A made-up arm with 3 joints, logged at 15 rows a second.
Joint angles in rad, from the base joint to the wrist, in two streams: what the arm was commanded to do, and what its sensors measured. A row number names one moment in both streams.
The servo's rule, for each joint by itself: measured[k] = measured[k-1] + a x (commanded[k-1-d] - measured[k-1]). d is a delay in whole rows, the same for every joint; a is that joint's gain. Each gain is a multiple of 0.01, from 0.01 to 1. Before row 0 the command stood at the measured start. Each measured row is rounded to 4 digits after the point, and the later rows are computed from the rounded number. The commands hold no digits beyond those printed.
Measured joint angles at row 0: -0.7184 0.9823 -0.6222
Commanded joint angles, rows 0 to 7: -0.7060 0.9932 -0.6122; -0.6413 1.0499 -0.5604; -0.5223 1.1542 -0.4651; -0.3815 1.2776 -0.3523; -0.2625 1.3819 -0.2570; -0.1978 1.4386 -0.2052; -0.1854 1.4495 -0.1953; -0.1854 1.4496 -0.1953
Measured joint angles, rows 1 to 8: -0.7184 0.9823 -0.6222; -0.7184 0.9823 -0.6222; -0.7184 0.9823 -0.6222; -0.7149 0.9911 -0.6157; -0.6943 1.0387 -0.5798; -0.6461 1.1323 -0.5052; -0.5720 1.2500 -0.4058; -0.4853 1.3568 -0.3091
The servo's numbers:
d 3
a 0.28 0.81 0.65

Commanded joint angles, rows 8 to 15: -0.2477 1.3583 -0.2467; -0.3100 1.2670 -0.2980; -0.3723 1.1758 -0.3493; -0.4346 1.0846 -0.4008; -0.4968 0.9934 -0.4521; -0.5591 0.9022 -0.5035; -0.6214 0.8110 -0.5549; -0.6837 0.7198 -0.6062
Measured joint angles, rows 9 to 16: -0.4048 1.4231 -0.2416; -0.3434 1.4445 -0.2115; -0.2992 1.4486 -0.2010; -0.2848 1.3755 -0.2307; -0.2919 1.2876 -0.2744; -0.3144 1.1970 -0.3231; -0.3481 1.1060 -0.3736; -0.3897 1.0148 -0.4246
